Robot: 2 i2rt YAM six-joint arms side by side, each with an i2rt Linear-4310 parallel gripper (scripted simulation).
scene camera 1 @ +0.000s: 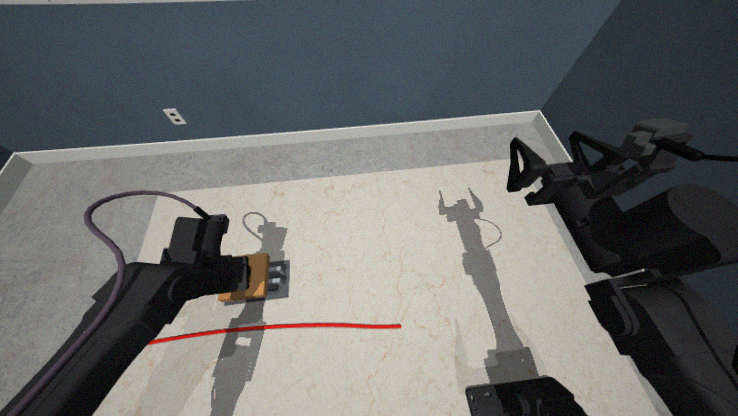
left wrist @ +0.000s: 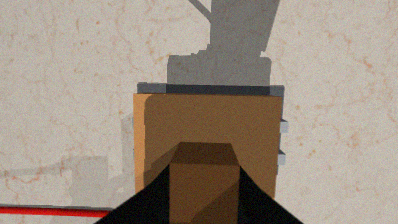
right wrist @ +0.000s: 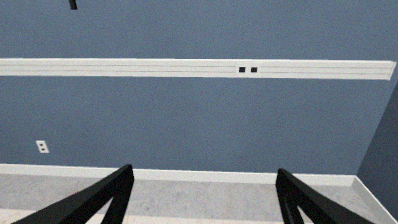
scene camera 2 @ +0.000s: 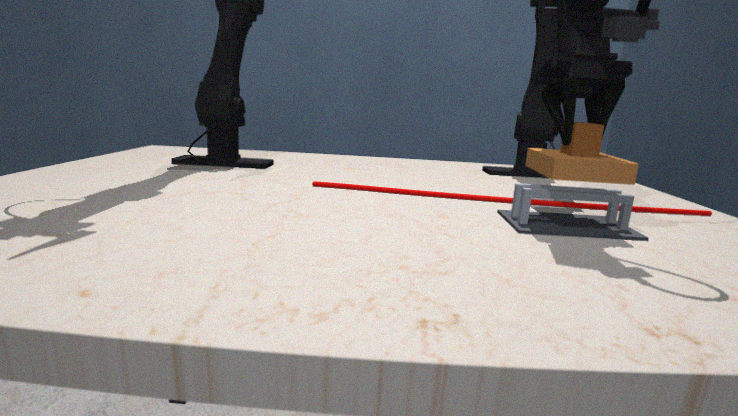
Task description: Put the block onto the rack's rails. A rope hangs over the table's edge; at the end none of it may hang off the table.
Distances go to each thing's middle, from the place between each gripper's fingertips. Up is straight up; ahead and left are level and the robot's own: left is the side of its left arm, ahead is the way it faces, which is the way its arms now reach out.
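Scene:
My left gripper [scene camera 2: 581, 145] is sitting 90 mm above the grey rack [scene camera 2: 540, 223], and the orange block [scene camera 2: 580, 161] is 20 mm below that left hand. Going by their middles, the orange block is the nearest to my left gripper of the things named here.
From my right hand [scene camera 1: 542, 137], you'd find the orange block 31 cm below, 58 cm to the left and 3 cm ahead, and the grey rack 39 cm below, again 58 cm to the left and 3 cm ahead. By its middle, the orange block is nearer to my left gripper than to my right hand.

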